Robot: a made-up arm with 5 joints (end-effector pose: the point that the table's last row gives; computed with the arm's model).
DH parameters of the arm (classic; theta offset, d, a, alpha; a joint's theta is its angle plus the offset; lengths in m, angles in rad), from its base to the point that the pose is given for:
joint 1: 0 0.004 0.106 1.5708
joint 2: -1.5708 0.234 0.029 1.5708
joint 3: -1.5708 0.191 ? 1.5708
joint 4: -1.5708 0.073 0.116 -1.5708
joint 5: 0 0.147 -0.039 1.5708
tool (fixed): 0 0.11 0 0
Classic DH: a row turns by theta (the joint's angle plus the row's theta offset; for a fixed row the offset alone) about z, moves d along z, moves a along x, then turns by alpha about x.
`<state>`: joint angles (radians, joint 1 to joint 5).
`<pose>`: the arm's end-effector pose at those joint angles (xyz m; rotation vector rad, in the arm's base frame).
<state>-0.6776 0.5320 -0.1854 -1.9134 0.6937</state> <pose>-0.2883 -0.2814 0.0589 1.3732 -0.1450 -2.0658</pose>
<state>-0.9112 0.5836 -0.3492 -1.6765 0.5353</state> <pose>-0.3080 -0.2294 0.0680 1.2631 -0.2920 -2.0558</pose>
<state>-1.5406 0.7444 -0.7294 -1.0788 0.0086</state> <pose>-0.3097 0.0040 0.0973 0.6448 -1.0489 -2.0866</pose>
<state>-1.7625 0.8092 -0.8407 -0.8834 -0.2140</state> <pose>-0.2727 0.1005 0.0904 0.2718 -1.3769 -2.0881</pose>
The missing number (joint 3, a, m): 0.062
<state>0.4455 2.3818 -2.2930 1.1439 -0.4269</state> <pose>0.5047 -0.2621 -0.1976 -0.7720 0.8365 -1.5068</pose>
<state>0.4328 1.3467 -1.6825 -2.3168 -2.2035</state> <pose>0.2465 -0.1090 -0.1327 0.2268 -0.8468 -1.1638</pose>
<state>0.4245 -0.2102 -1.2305 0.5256 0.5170</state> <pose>0.1523 -0.2879 0.3051 1.0587 0.5466 1.0088</pose>
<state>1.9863 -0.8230 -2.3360 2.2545 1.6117</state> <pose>0.4571 -0.0147 0.3340 0.7082 0.3656 2.9216</pose>
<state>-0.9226 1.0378 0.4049 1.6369 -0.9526</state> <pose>-0.1758 -0.0017 -0.2640 -0.7961 -0.7788 0.9119</pose>
